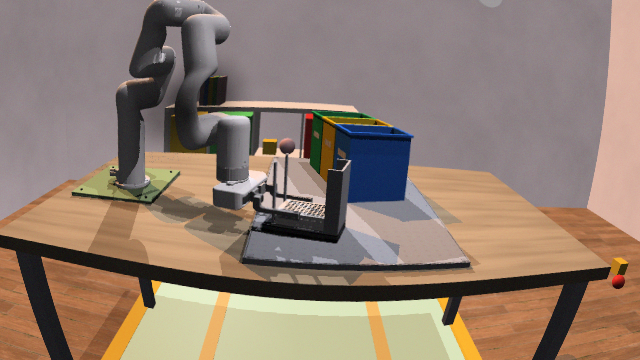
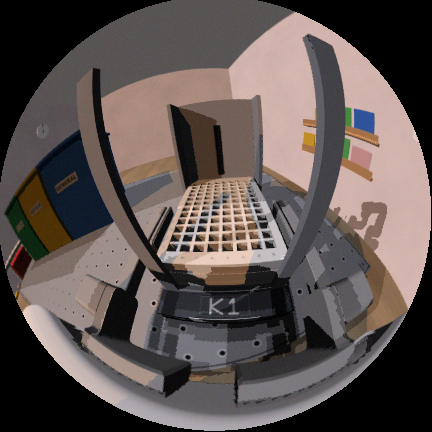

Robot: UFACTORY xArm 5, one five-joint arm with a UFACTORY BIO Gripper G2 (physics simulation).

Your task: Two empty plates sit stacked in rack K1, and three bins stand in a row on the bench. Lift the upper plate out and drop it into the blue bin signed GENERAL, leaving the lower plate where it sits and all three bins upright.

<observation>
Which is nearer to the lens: the blue bin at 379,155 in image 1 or the green bin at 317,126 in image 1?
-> The blue bin.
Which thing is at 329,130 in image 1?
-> A yellow bin.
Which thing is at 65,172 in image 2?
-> A blue bin.
</observation>
